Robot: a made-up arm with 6 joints. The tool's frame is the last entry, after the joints. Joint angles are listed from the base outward.
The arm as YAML. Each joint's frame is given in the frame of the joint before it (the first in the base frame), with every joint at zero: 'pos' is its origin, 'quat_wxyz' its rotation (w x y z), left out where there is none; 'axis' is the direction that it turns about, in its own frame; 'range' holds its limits. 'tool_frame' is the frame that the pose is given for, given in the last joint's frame.
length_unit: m
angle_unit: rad
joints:
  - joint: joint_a
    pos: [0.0, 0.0, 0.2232]
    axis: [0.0, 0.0, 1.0]
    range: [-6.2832, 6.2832]
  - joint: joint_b
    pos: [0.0, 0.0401, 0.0]
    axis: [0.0, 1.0, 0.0]
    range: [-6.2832, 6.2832]
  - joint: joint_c
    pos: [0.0, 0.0, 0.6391]
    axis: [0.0, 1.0, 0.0]
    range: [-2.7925, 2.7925]
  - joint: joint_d
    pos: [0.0, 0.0, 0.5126]
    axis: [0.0, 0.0, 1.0]
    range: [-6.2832, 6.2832]
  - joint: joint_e
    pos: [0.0, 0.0, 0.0]
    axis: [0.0, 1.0, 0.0]
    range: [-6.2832, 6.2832]
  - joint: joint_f
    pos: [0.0, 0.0, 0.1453]
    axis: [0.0, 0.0, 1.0]
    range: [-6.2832, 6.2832]
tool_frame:
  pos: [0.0, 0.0, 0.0]
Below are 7 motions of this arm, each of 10 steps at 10 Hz.
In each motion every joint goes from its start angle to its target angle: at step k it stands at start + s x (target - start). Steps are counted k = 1, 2, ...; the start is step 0. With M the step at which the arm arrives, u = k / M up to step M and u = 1 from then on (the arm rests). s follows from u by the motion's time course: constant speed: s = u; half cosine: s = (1 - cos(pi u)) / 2; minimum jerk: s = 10 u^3 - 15 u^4 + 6 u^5.
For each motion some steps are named. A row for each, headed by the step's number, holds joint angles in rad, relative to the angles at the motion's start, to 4 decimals.
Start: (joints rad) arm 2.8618 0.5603 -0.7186 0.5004 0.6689 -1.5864
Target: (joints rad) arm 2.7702 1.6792 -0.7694 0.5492 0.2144 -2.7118
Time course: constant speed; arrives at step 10
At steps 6, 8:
6: -0.0550 0.6713 -0.0305 0.0293 -0.2727 -0.6752
8: -0.0733 0.8951 -0.0406 0.0390 -0.3636 -0.9003

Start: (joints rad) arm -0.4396 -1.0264 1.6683 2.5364 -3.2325 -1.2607
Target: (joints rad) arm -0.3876 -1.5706 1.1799 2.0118 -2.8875 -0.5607
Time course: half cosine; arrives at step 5
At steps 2, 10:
2: 0.0180 -0.1880 -0.1687 -0.1812 0.1192 0.2418
10: 0.0520 -0.5442 -0.4884 -0.5246 0.3450 0.7000

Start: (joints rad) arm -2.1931 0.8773 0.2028 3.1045 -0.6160 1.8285
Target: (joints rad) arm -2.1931 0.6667 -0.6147 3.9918 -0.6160 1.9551
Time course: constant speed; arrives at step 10
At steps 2, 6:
2: 0.0000 -0.0421 -0.1635 0.1775 0.0000 0.0253
6: 0.0000 -0.1264 -0.4905 0.5324 0.0000 0.0760

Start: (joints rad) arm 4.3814 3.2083 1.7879 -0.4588 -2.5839 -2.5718
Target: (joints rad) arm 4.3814 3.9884 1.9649 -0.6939 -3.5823 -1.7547
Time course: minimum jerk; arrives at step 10
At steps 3, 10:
3: 0.0000 0.1272 0.0289 -0.0383 -0.1628 0.1333
10: 0.0000 0.7801 0.1770 -0.2351 -0.9984 0.8171

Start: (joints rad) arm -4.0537 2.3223 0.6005 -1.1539 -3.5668 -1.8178
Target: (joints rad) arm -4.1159 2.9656 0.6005 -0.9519 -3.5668 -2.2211
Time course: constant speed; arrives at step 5
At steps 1, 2, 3, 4, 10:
1: -0.0124 0.1287 0.0000 0.0404 0.0000 -0.0807
2: -0.0249 0.2573 0.0000 0.0808 0.0000 -0.1613
3: -0.0373 0.3860 0.0000 0.1212 0.0000 -0.2420
4: -0.0498 0.5146 0.0000 0.1616 0.0000 -0.3226
10: -0.0622 0.6433 0.0000 0.2020 0.0000 -0.4033

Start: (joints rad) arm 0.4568 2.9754 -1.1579 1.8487 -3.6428 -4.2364
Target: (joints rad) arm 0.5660 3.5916 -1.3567 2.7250 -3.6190 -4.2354
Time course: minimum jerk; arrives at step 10
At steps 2, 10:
2: 0.0063 0.0357 -0.0115 0.0508 0.0014 0.0001
10: 0.1092 0.6162 -0.1988 0.8763 0.0238 0.0010

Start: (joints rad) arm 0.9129 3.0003 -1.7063 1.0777 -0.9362 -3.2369
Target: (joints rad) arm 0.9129 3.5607 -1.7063 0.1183 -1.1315 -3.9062
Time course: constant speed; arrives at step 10
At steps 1, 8, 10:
1: 0.0000 0.0560 0.0000 -0.0959 -0.0195 -0.0669
8: 0.0000 0.4483 0.0000 -0.7675 -0.1562 -0.5354
10: 0.0000 0.5604 0.0000 -0.9594 -0.1953 -0.6693

